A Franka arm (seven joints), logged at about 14 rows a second.
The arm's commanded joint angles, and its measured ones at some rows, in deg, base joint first. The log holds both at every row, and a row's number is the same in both.
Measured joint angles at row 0:
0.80, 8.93, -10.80, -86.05, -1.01, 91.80, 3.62
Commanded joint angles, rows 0 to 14:
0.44, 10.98, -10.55, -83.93, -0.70, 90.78, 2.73
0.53, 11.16, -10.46, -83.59, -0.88, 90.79, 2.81
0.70, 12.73, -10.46, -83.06, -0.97, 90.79, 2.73
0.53, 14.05, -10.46, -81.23, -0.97, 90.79, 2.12
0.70, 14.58, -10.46, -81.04, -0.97, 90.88, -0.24
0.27, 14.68, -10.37, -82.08, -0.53, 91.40, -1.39
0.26, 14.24, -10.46, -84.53, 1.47, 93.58, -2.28
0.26, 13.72, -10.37, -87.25, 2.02, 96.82, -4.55
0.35, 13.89, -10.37, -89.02, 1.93, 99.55, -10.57
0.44, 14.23, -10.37, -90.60, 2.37, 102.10, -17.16
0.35, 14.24, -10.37, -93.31, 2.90, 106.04, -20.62
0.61, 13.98, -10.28, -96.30, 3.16, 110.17, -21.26
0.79, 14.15, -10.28, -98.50, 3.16, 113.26, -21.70
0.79, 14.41, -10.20, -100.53, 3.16, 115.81, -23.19
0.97, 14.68, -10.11, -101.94, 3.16, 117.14, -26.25
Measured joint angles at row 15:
0.85, 15.36, -10.31, -98.22, 2.20, 113.78, -21.66
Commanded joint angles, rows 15 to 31:
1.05, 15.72, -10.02, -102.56, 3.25, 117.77, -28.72
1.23, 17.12, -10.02, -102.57, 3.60, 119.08, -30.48
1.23, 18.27, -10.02, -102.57, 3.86, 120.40, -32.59
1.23, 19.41, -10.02, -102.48, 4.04, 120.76, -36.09
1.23, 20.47, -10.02, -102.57, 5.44, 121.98, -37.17
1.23, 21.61, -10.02, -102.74, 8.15, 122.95, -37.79
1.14, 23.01, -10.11, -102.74, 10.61, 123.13, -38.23
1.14, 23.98, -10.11, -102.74, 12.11, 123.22, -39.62
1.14, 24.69, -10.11, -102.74, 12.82, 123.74, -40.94
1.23, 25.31, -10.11, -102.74, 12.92, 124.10, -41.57
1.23, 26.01, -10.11, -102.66, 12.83, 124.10, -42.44
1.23, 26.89, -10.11, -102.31, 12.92, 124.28, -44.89
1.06, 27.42, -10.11, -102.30, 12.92, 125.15, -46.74
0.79, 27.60, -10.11, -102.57, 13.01, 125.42, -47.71
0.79, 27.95, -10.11, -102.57, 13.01, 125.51, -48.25
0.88, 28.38, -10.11, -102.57, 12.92, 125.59, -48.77
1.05, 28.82, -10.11, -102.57, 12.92, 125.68, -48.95
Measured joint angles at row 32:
0.95, 27.91, -9.99, -102.84, 11.50, 124.78, -46.55
